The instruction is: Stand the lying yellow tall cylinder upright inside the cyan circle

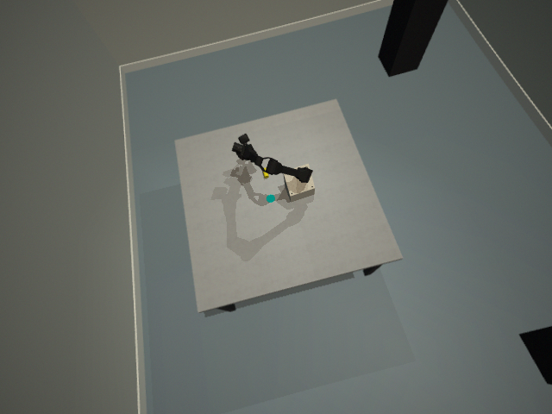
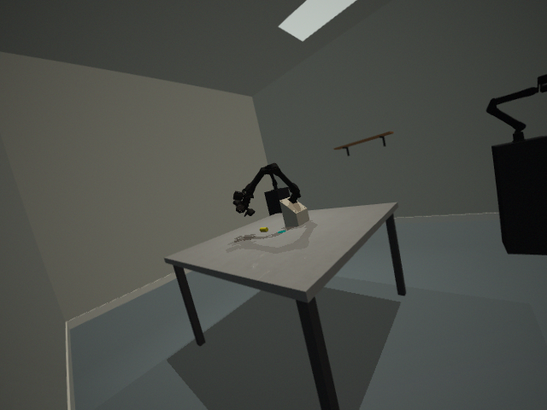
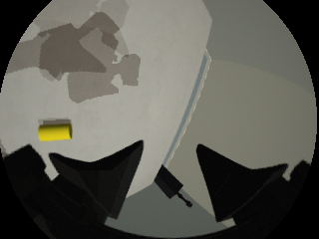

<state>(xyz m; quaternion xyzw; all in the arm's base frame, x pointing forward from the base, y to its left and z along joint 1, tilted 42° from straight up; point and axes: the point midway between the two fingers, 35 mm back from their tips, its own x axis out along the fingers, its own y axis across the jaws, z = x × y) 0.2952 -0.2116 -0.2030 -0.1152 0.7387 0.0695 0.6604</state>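
Right now my gripper tip is 15 cm to the right of the yellow tall cylinder, 15 cm above it and 6 cm past it. The rest, counted from my gripper tip: cyan circle (35 cm to the left, 17 cm below, 5 cm behind).
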